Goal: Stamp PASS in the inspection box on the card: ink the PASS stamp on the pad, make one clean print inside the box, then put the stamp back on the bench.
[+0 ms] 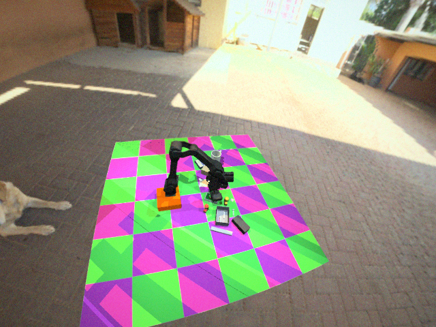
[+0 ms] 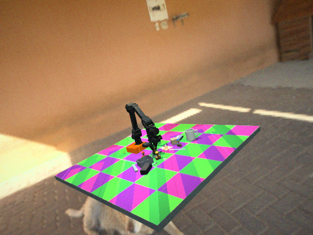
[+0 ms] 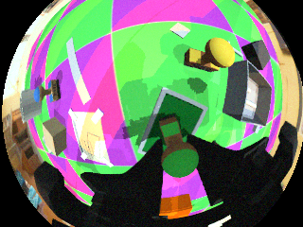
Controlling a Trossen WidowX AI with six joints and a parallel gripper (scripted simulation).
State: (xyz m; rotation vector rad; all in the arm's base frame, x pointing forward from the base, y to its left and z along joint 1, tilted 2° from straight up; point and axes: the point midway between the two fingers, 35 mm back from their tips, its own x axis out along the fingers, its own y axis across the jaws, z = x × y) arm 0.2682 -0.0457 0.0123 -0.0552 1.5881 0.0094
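Right now the green-knobbed stamp is right at my gripper tip. Round my gripper tip: red-knobbed stamp (6 cm behind, 8 cm to the right, 2 cm below); yellow-knobbed stamp (8 cm ahead, 5 cm to the right, 2 cm below); green ink pad (3 cm below).
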